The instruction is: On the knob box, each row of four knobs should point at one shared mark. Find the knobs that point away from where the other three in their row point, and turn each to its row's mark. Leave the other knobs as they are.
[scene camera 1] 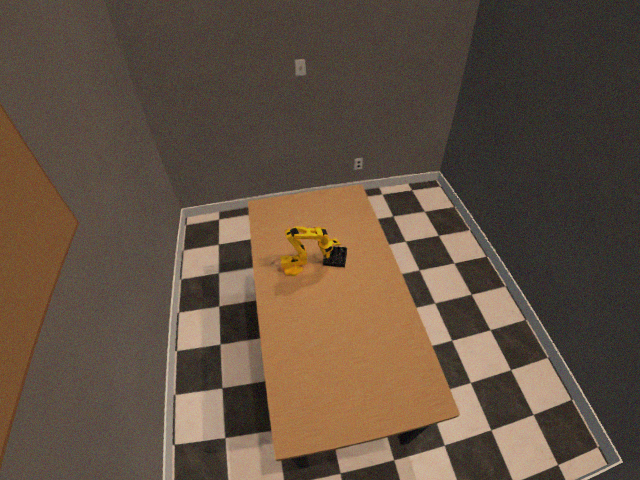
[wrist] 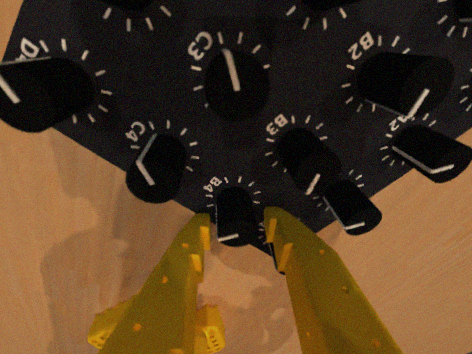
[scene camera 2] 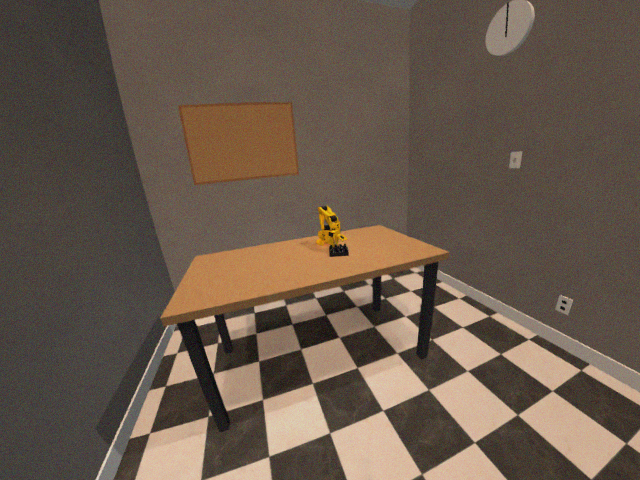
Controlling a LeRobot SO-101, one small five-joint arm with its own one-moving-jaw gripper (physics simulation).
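Places are measured from the arm's base along level axes (x back, y up, z left), in centimetres.
Where they show: hand at its tool point: [scene camera 1: 324,255] [wrist: 209,226] [scene camera 2: 336,245]; arm's base at its link origin: [scene camera 1: 296,266] [scene camera 2: 325,243].
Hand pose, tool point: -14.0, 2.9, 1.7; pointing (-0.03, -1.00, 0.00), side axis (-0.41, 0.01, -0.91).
Observation:
Things, the pixels of their top centre, and the offset from my tool point, as dx, dy, dz. Level surfaces: height alone.
- black knob box at its top centre: [wrist: 340,89] [scene camera 1: 335,253] [scene camera 2: 338,246] -5.1, +1.0, -0.6
- C4 at its top centre: [wrist: 152,184] -1.8, +1.0, +2.0
- D4 at its top centre: [wrist: 16,101] -2.7, +1.0, +4.5
- B2 at its top centre: [wrist: 427,90] -5.9, +1.0, -2.3
- B3 at its top centre: [wrist: 318,175] -3.4, +1.0, -1.4
- B4 at its top centre: [wrist: 237,235] -0.9, +1.0, -0.5
- A2 at its top centre: [wrist: 452,166] -5.0, +1.0, -4.8
- A3 at its top centre: [wrist: 363,224] -2.5, +1.0, -3.9
- wooden table at its surface level: dy -2.9
The black knob box [scene camera 1: 341,254] [scene camera 2: 339,253] [wrist: 295,75] stands on the table. In the wrist view, lines on knobs C3 [wrist: 242,95], C4 [wrist: 160,162] and D4 [wrist: 55,92] run up and left. Those on B2 [wrist: 390,75] and B3 [wrist: 297,145] slope down-left; those on B4 [wrist: 236,205], A2 [wrist: 422,142] and A3 [wrist: 350,202] run nearly level leftwards. A4 is mostly hidden behind the right jaw. My gripper [scene camera 1: 328,255] [scene camera 2: 335,244] [wrist: 237,213] is open, tips around B4, with a gap on each side.
The wooden table [scene camera 1: 341,351] [scene camera 2: 248,276] carries the box and the yellow arm [scene camera 1: 305,234] [scene camera 2: 329,219]. C4 is close to the left jaw in the wrist view; A3 is close to the right jaw. More knobs show cut off at the top of that view.

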